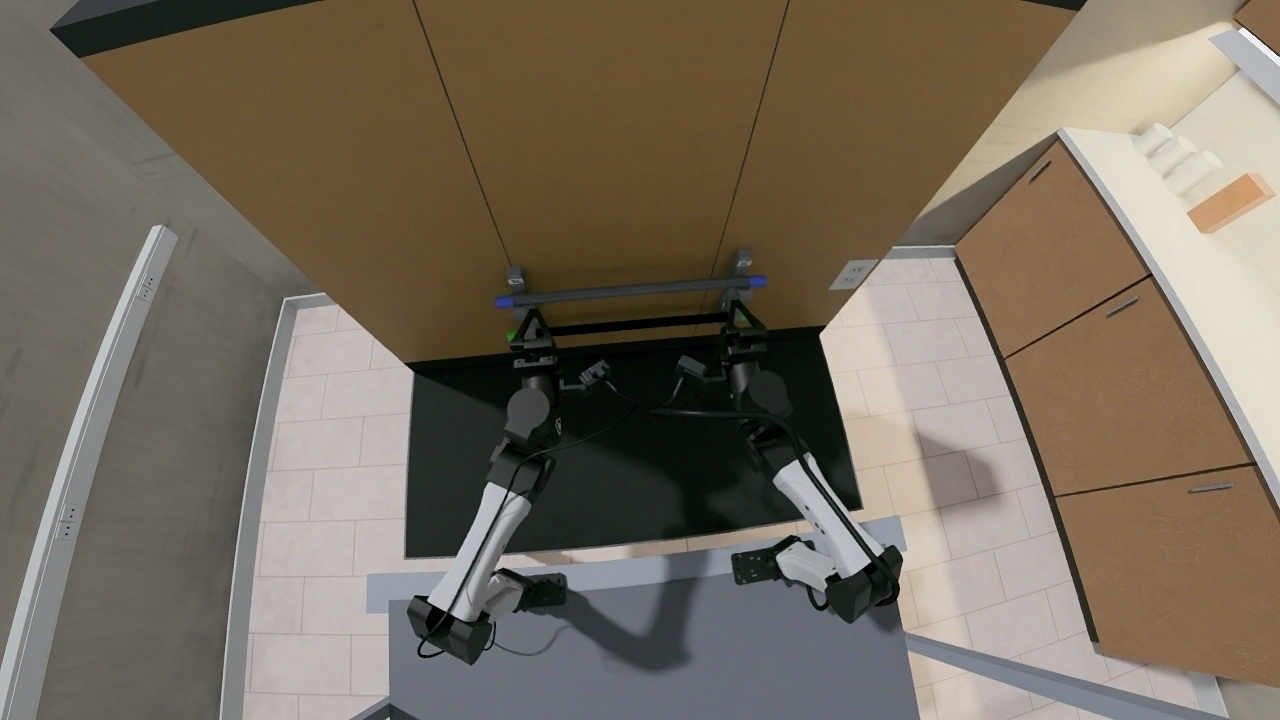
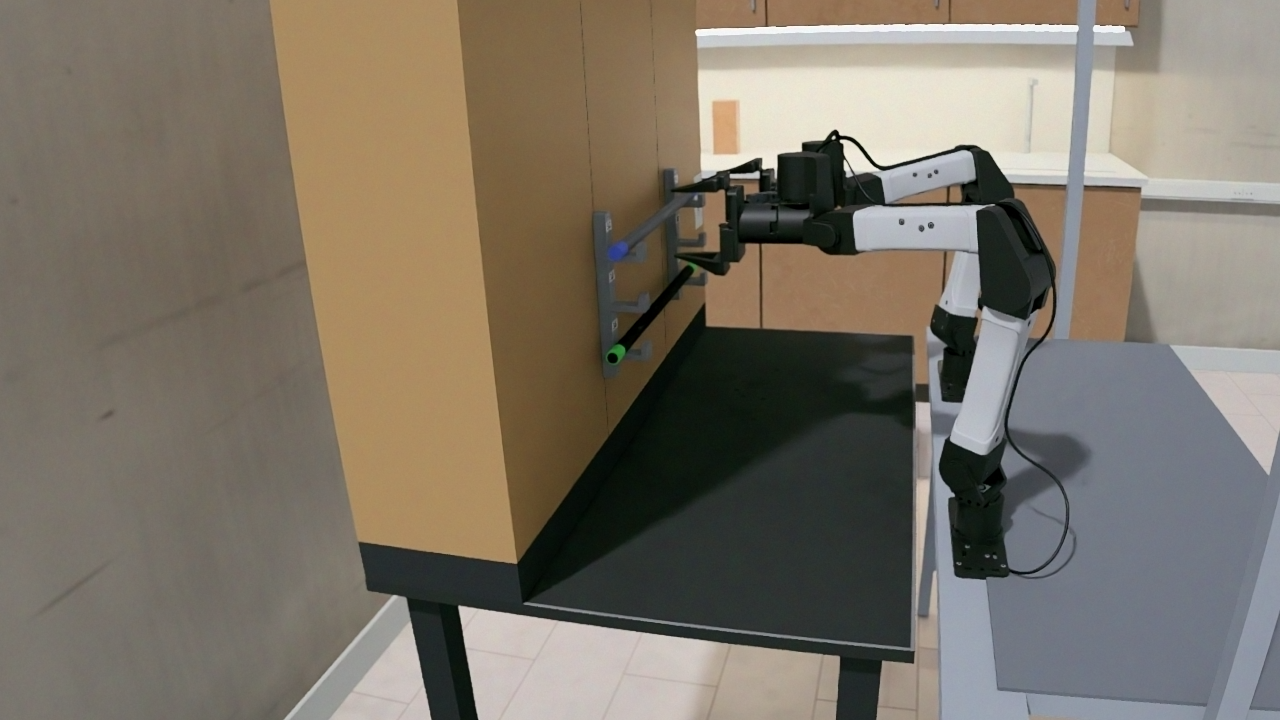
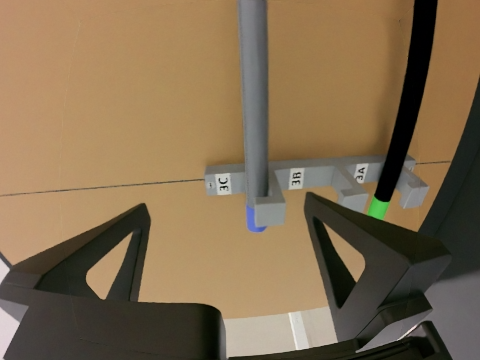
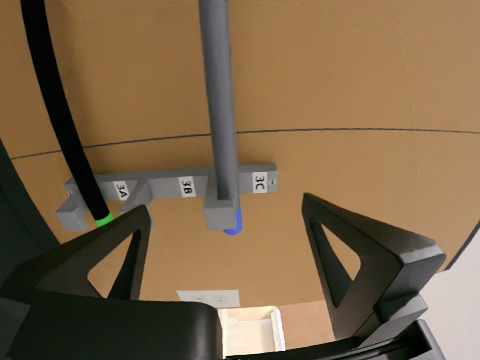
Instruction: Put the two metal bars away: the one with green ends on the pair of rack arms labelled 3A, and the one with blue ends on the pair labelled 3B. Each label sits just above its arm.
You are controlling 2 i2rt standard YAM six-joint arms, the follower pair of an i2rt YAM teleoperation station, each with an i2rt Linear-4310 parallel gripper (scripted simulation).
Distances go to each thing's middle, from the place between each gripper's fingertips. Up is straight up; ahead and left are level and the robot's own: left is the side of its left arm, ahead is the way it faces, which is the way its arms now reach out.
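Scene:
The green-ended black bar (image 1: 715, 317) is 170 mm to the left of my right hand, 80 mm ahead of it and 150 mm below it. As for the blue-ended grey bar (image 1: 749, 281), my right hand is 160 mm to the right of it and 70 mm short of it. Going by their middles, the blue-ended grey bar is the nearest to my right hand of the things named here.
From my left hand, the green-ended black bar is 160 mm to the right, 80 mm ahead and 180 mm below. I see my left gripper (image 2: 673, 223) 170 mm to the left of the blue-ended grey bar, 30 mm above it and 70 mm short of it. Going by their middles, the blue-ended grey bar is the nearest to my left gripper of the things named here.

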